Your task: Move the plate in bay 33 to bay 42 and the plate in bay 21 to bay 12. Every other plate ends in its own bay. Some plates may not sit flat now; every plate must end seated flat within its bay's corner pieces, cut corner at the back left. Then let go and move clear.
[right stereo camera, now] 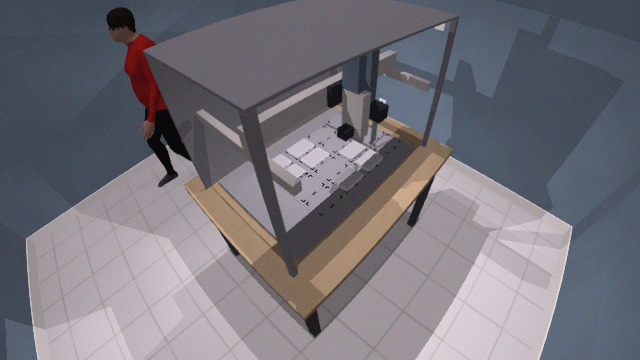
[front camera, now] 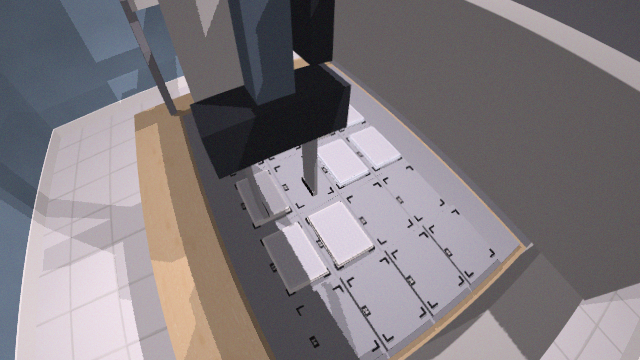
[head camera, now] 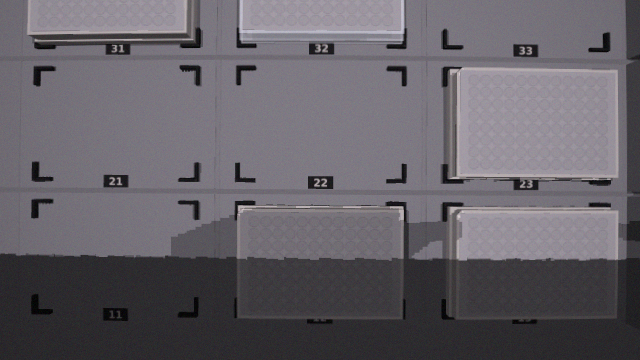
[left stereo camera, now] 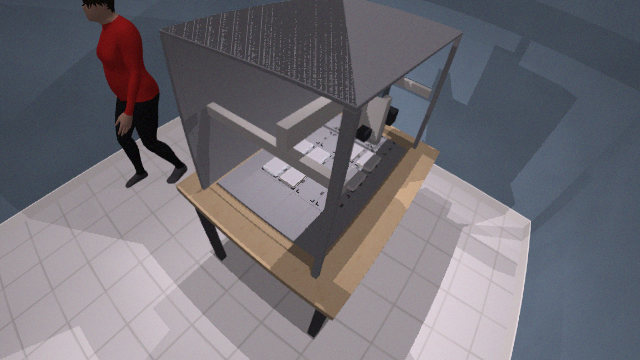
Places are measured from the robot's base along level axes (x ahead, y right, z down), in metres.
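Pixels of known places: gripper, between the fingertips: [right stereo camera: 365,137] [front camera: 286,198]; robot's base, origin of its link: [right stereo camera: 321,214] [head camera: 38,308].
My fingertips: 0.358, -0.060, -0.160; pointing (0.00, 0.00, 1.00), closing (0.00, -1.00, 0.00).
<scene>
For each thing: its top centre in the pictures, then the offset to it from my fingertips, as dx, dy, dz. "*": a spot on its surface instead.
- Bay 33, a spot on its surface: [head camera: 525,20] * +0.034, -0.175, +0.160
- bay 21, a spot on its surface: [head camera: 116,122] * -0.294, -0.091, +0.160
- bay 31, a spot on its surface: [head camera: 107,15] * -0.293, -0.170, +0.145
- bay 32, a spot on its surface: [head camera: 322,15] * -0.129, -0.169, +0.145
- bay 23, a spot on its surface: [head camera: 537,122] [front camera: 339,230] * +0.033, -0.090, +0.145
- bay 13, a spot on its surface: [head camera: 537,240] [front camera: 301,250] * +0.033, -0.002, +0.145
The plate [front camera: 375,147] in bay 42 shows in the front view. The plate [front camera: 276,192] [head camera: 320,240] in bay 12 lies within its corner pieces, partly shaded. Bay 33 [head camera: 525,20] shows no plate in its visible front part, and bay 21 [head camera: 116,122] is empty. My gripper [front camera: 291,203] is open with no plate between its jaws. It hangs above the bay 12 and 22 area; its near jaw is hard to tell from the shaded plate behind it. Whether every plate sits fully flat cannot be told.
Other plates are in bay 31 [head camera: 107,15], bay 32 [head camera: 322,15] [front camera: 343,161], bay 23 [head camera: 537,122] [front camera: 340,233] and bay 13 [head camera: 537,240] [front camera: 310,252]. Part of the plate [front camera: 355,116] in bay 41 shows behind the gripper body. A person [left stereo camera: 125,65] [right stereo camera: 142,75] stands beside the enclosure.
</scene>
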